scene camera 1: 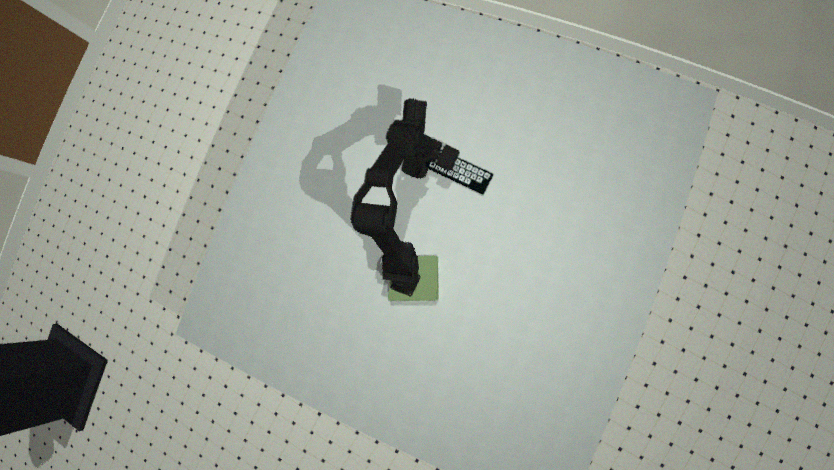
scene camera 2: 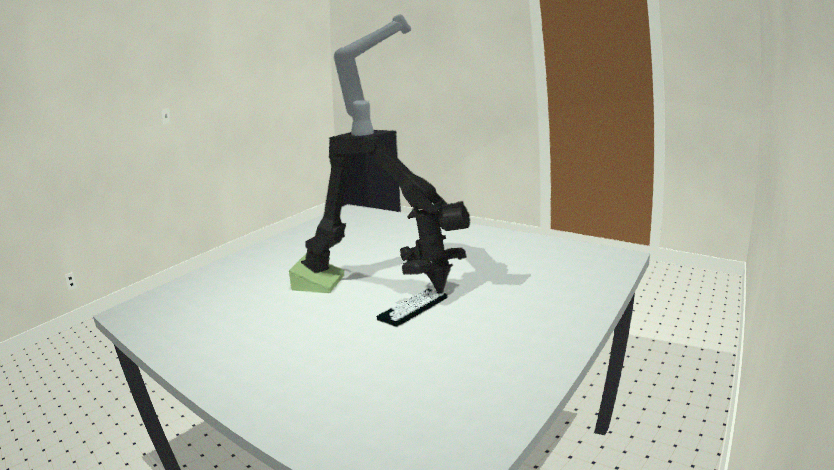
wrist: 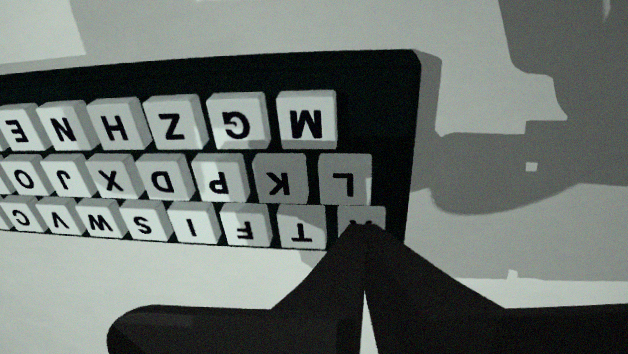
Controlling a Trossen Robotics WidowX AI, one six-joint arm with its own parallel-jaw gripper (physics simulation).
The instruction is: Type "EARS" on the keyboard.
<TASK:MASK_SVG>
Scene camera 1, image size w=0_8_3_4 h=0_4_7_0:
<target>my gripper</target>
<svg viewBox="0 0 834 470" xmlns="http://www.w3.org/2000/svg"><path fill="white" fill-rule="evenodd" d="M402 171L405 174L421 179L426 176L428 171L425 162L437 160L437 166L451 171L460 152L447 144L442 152L439 152L442 143L424 134L426 139L424 150L419 154L414 154L413 160L404 159Z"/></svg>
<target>black keyboard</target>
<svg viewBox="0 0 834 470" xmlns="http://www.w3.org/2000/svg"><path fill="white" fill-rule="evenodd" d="M425 162L429 170L484 195L494 175L461 158L457 158L451 171L437 166L437 160Z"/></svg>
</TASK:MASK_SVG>
